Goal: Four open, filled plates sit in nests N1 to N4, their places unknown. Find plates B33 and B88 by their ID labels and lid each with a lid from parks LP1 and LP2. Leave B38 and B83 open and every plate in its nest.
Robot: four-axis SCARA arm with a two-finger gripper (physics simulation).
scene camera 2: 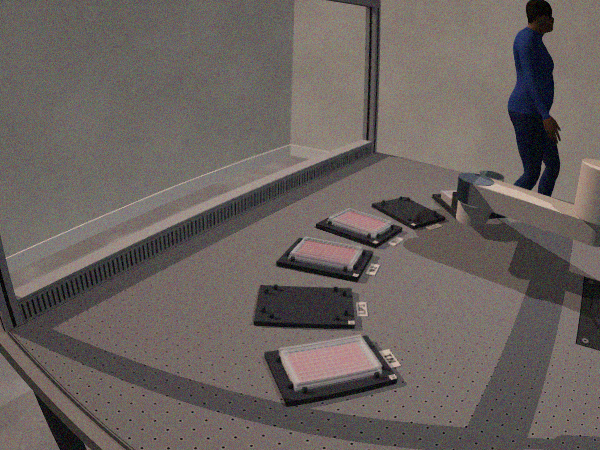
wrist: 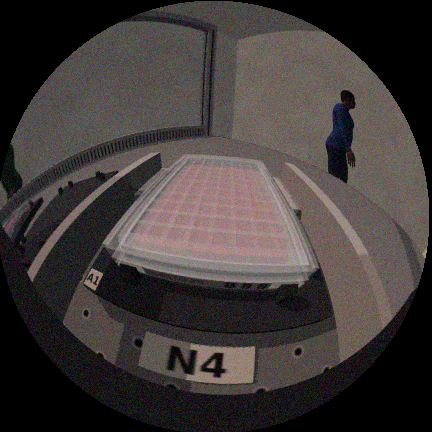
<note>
The pictures show: an N3 plate, a lid park LP1 and a lid park LP2.
</note>
